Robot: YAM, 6 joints.
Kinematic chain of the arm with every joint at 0, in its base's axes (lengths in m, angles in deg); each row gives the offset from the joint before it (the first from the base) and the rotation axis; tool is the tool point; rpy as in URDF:
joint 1: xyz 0 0 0.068 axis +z
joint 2: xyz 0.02 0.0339 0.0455 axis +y
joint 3: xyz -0.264 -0.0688 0 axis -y
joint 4: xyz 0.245 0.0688 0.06 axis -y
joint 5: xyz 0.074 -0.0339 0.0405 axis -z
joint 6: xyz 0.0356 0 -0.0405 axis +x
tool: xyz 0 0 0 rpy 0 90 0
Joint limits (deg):
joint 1: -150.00..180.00
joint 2: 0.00..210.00
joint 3: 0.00..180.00
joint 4: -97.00..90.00
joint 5: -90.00..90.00
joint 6: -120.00..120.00
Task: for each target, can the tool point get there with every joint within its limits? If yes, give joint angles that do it. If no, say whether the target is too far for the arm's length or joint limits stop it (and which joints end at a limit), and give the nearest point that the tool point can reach.
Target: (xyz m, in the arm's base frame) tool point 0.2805 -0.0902 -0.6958
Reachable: no: too far | nearest point 0.2600 -0.0836 -0.3795 | short by 0.317 m
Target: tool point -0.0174 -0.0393 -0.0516
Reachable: yes | joints -73.09 182.53 38.37 -59.58 52.08 -17.13
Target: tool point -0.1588 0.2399 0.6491
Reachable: yes | joints 121.48 107.31 162.03 -27.84 -16.59 -90.47
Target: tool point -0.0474 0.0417 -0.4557
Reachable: no: joint limits stop it (at a limit: joint 2) | nearest point -0.0806 0.0709 -0.3516 | short by 0.113 m
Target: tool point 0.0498 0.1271 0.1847
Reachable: yes | joints 60.72 36.95 19.90 -27.42 -31.84 70.18
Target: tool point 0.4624 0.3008 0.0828
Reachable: yes | joints 30.85 164.62 150.62 -62.21 -36.41 37.93
